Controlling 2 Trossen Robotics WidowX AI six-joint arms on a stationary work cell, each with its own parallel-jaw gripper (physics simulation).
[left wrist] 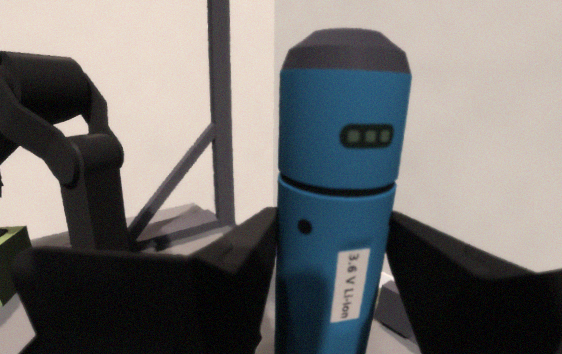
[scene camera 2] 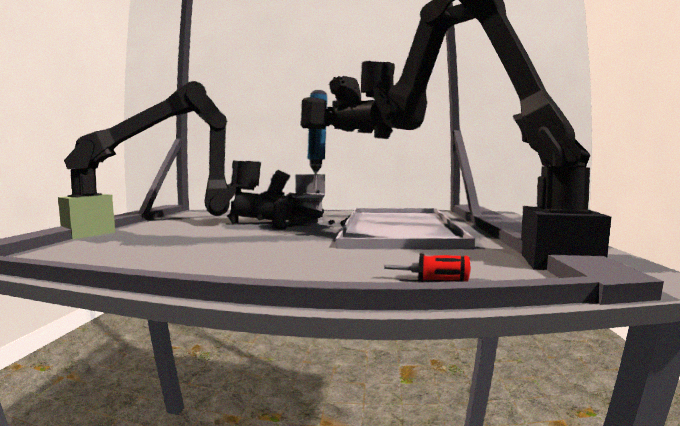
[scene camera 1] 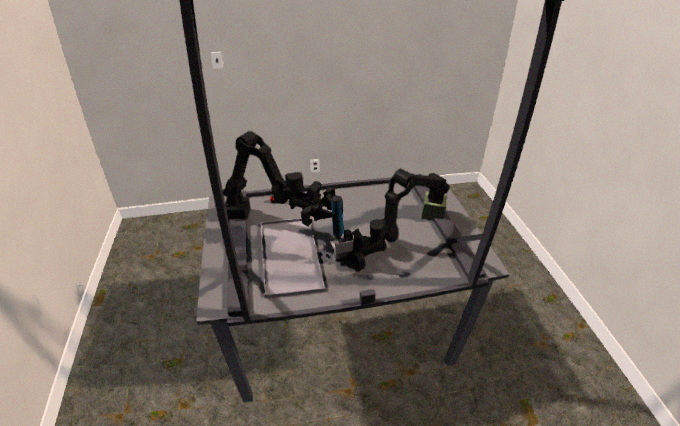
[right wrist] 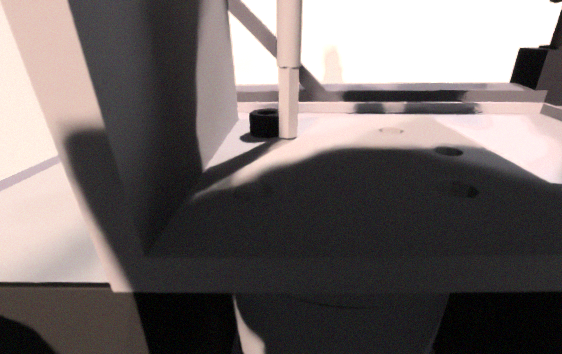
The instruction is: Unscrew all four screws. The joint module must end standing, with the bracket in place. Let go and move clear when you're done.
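Frame: origin at the left arm's base, x right, y up, z back, level; centimetres.
Where they show: left gripper, between the fingertips: (left wrist: 330,220) (scene camera 1: 338,212); right gripper, between the fingertips: (scene camera 2: 323,212) (scene camera 1: 333,255); left arm's base, origin of its link: (scene camera 2: 563,210) (scene camera 1: 235,203); right arm's base, origin of its link: (scene camera 2: 84,195) (scene camera 1: 435,199).
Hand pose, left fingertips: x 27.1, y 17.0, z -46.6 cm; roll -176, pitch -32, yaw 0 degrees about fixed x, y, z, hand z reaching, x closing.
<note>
Things, the pixels of their top centre, and the offset from my left fingertips.
- blue electric screwdriver, centre of its top: (left wrist: 337,36) (scene camera 2: 316,90) (scene camera 1: 338,197) dz +0.0, dx -0.1, dy +6.5 cm
- bit, centre of its top: (right wrist: 287,66) dz -0.5, dx +0.1, dy -15.6 cm
- black screw, centre of its top: (right wrist: 266,112) dz -0.3, dx +0.8, dy -16.8 cm
- standing joint module, centre of its top: (right wrist: 338,162) (scene camera 2: 309,194) (scene camera 1: 341,245) dz -1.4, dx -1.4, dy -17.6 cm
- white tray, centre of its top: (right wrist: 379,126) (scene camera 2: 399,219) (scene camera 1: 289,252) dz +19.4, dx -2.2, dy -22.5 cm
- red screwdriver, centre of its top: (scene camera 2: 427,255) (scene camera 1: 280,196) dz +27.9, dx -38.3, dy -21.2 cm
- green block, centre of its top: (scene camera 2: 84,195) (scene camera 1: 435,199) dz -44.3, dx -31.1, dy -15.6 cm
My left gripper (scene camera 1: 333,213) (scene camera 2: 314,113) (left wrist: 330,220) is shut on the blue electric screwdriver (scene camera 1: 338,220) (scene camera 2: 316,144) (left wrist: 340,160), held upright, bit down. In the right wrist view the bit (right wrist: 288,100) stands over the bracket's plate, its tip beside and partly in front of one black screw (right wrist: 263,123); whether they touch is unclear. Other holes in the plate show no screw heads. The L-shaped bracket (scene camera 1: 344,246) (scene camera 2: 303,183) (right wrist: 325,230) lies on top of the standing joint module (right wrist: 345,320). My right gripper (right wrist: 340,327) is shut on the module, below the bracket.
Small dark pieces, apparently screws (scene camera 2: 331,221), lie between the module and the white tray (scene camera 1: 295,292) (scene camera 2: 405,243). A red screwdriver (scene camera 1: 272,199) (scene camera 2: 444,268) lies near the table edge. A green block (scene camera 1: 434,208) (scene camera 2: 86,215) sits under the right arm's base.
</note>
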